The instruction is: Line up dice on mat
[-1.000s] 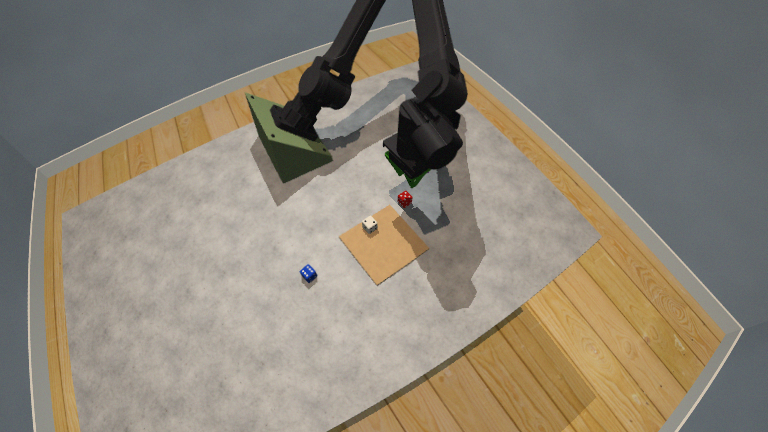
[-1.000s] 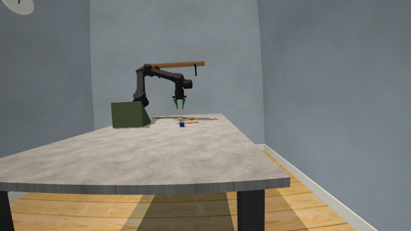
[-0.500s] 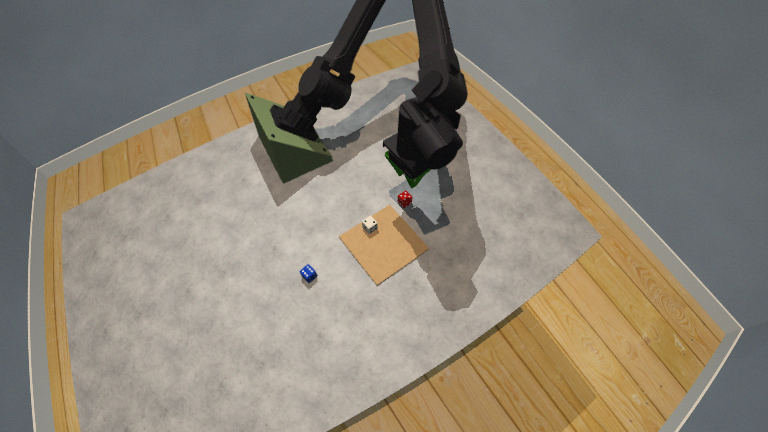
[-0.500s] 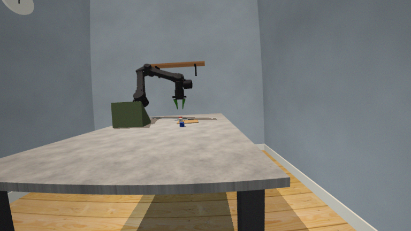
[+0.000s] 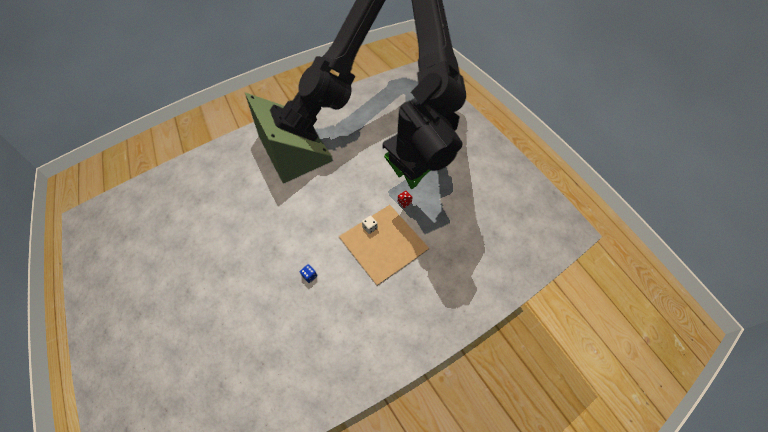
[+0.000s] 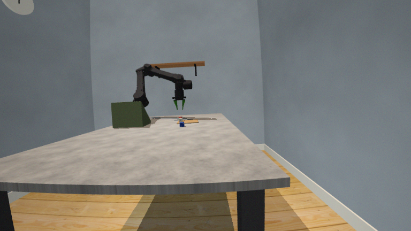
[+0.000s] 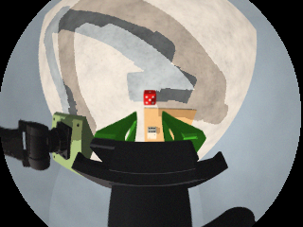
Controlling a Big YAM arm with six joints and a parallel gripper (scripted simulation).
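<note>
Right now the red die is 70 mm below my hand. Also, from my hand: tan mat: 80 mm ahead, 90 mm to the right, 80 mm below; then white die: 30 mm ahead, 100 mm to the right, 70 mm below; then blue die: 80 mm ahead, 260 mm to the right, 70 mm below.
</note>
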